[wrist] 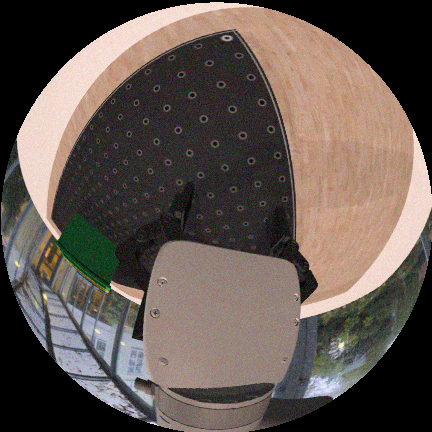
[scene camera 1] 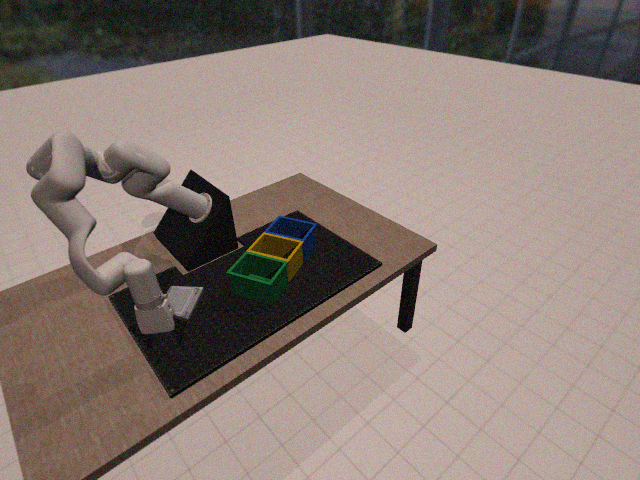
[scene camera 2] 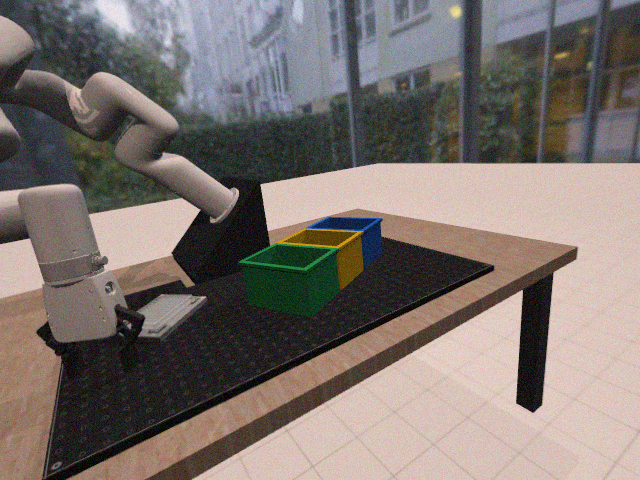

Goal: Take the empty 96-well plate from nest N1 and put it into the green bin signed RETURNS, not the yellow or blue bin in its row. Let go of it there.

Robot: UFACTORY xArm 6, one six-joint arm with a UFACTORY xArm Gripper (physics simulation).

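Pixels of known places: gripper, fingertip midpoint: (wrist: pixel 233 203) (scene camera 1: pixel 165 343) (scene camera 2: pixel 104 370); arm's base, link origin: (scene camera 1: pixel 201 208) (scene camera 2: pixel 225 206).
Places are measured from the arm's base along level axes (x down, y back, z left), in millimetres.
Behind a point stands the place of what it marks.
The pale 96-well plate (scene camera 1: pixel 180 296) @[x 138, y -276, z -217 mm] (scene camera 2: pixel 166 308) @[x 135, y -301, z -218 mm] lies in the light grey nest (scene camera 1: pixel 196 295) @[x 149, y -293, z -169 mm] (scene camera 2: pixel 198 303) @[x 150, y -289, z -155 mm] on the black mat; the arm's end partly hides both in the scene views. Neither shows in the wrist view. My gripper (scene camera 1: pixel 165 341) @[x 153, y -433, z -325 mm] (scene camera 2: pixel 100 361) @[x 153, y -433, z -325 mm] (wrist: pixel 233 203) @[x 153, y -433, z -325 mm] is open and empty. It points down over the bare mat, off to the front left side of the nest in the scene views. The green bin (scene camera 1: pixel 256 290) @[x 109, y -438, z -8 mm] (scene camera 2: pixel 281 289) @[x 110, y -432, z -11 mm] (wrist: pixel 90 247) @[x 115, y -413, z -22 mm] stands upright to the right of the nest in the scene views. Its sign is not readable.
The yellow bin (scene camera 1: pixel 295 264) @[x 120, y -392, z 178 mm] (scene camera 2: pixel 350 266) @[x 124, y -394, z 174 mm] and the blue bin (scene camera 1: pixel 310 242) @[x 113, y -321, z 295 mm] (scene camera 2: pixel 372 242) @[x 109, y -325, z 288 mm] stand in a row behind the green one. The arm's black base block (scene camera 1: pixel 217 237) @[x 81, y -109, z 5 mm] (scene camera 2: pixel 248 232) @[x 64, y -107, z 27 mm] stands behind the nest. The mat (scene camera 1: pixel 206 343) @[x 160, y -502, z -223 mm] (scene camera 2: pixel 217 361) @[x 160, y -514, z -163 mm] (wrist: pixel 165 125) @[x 160, y -527, z -287 mm] lies on the wooden table (scene camera 1: pixel 62 351) @[x 173, y -249, z -592 mm] (scene camera 2: pixel 439 322) @[x 177, y -624, z 212 mm] (wrist: pixel 350 175) @[x 173, y -440, z -480 mm].
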